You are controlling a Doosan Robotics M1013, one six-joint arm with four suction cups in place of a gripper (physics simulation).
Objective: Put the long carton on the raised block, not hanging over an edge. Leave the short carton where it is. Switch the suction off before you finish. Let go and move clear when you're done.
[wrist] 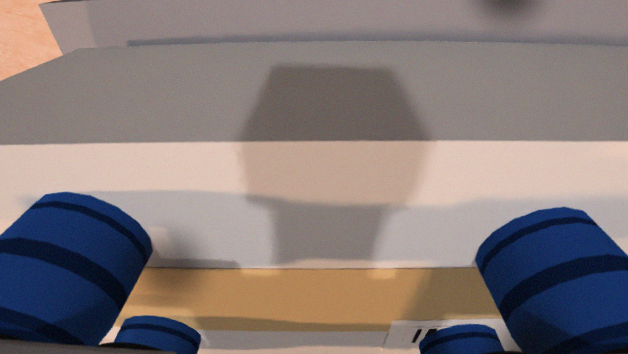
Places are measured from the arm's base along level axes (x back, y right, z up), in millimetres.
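Pixels of known places: end effector, tool point: [312, 273].
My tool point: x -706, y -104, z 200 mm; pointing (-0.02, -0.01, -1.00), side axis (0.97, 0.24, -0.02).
Ahead of a thing's pixels: the offset from my tool point to its top centre. Level surfaces: height alone.
The long carton @[dx +21, dy +4, dz +15 mm] [150, 167] lies across the wrist view, with a pale top, a tan tape strip, a white label with dark bars at the bottom and a shaded grey side. My suction gripper [312, 300] has its four blue cups against the top, and the carton is held on them. The raised block @[dx +30, dy +2, dz -97 mm] [300, 17] is the grey surface beyond the carton's far side. A thin shadow runs along the carton's lower edge there. The carton's lower left corner shows close to the block's left edge. Its right end and any gap underneath are hidden. The short carton does not show.
An orange-brown wooden surface @[dz -217 mm] [22, 30] shows at the top left, past the block's left edge. A blurred dark shadow lies on the block at the top right. The shadow of the tool falls across the carton's top and side.
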